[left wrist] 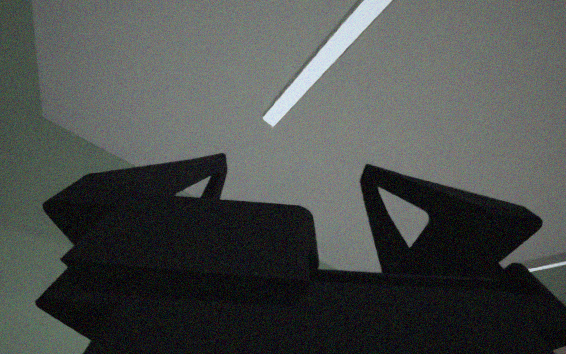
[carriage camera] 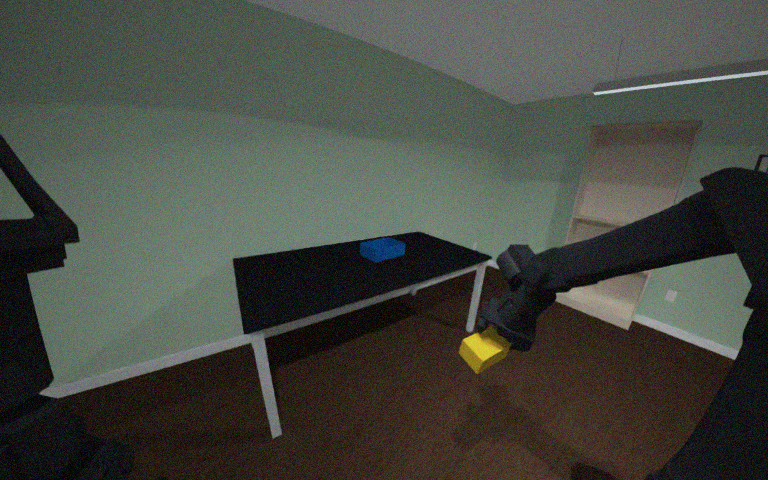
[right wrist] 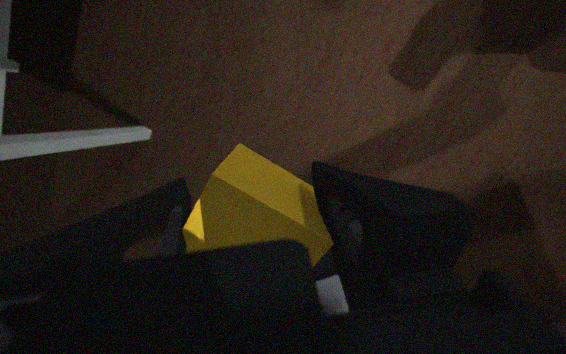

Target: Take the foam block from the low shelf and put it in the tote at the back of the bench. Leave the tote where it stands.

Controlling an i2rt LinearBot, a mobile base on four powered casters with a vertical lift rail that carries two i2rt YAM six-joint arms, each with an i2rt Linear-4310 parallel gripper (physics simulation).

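Places are measured from the left arm's base along level axes (x back, y right, z up), in centimetres.
Pixels of known places: left gripper, fingertip midpoint: (left wrist: 294, 167); right gripper, fingertip midpoint: (carriage camera: 490, 339) (right wrist: 250, 179).
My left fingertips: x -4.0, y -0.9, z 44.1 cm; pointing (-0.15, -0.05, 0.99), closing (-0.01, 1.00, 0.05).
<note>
Behind a point stands the place of what it marks.
The yellow foam block (carriage camera: 483, 349) @(x -31.5, y 52.3, z 7.0 cm) (right wrist: 255, 205) @(x -36.1, y 57.0, z 7.9 cm) is held between the fingers of my right gripper (right wrist: 250, 179) @(x -36.9, y 56.3, z 5.3 cm), above the brown floor and in front of the bench. The gripper's body hides part of the block in the right wrist view. The blue tote (carriage camera: 382, 249) @(x -153.8, y 26.0, z -13.9 cm) stands on the black top of the bench (carriage camera: 294, 283) @(x -110.4, y -23.0, z -23.0 cm), toward the back. My right gripper is apart from the bench and the tote. My left gripper (left wrist: 294, 167) @(x -4.0, y -0.9, z 44.1 cm) is open and empty, with the ceiling behind its fingers. The low shelf does not show.
The bench has pale legs (carriage camera: 266, 384) @(x -72.1, y -25.1, z -59.0 cm) and stands near the green wall (carriage camera: 226, 186) @(x -142.4, y -81.6, z 28.6 cm). A tall pale bookcase (carriage camera: 635, 125) @(x -220.0, y 259.2, z 100.8 cm) stands at the right by the other wall. A bench leg (right wrist: 100, 136) @(x -73.3, y -23.4, z -69.3 cm) shows at the left of the right wrist view.
</note>
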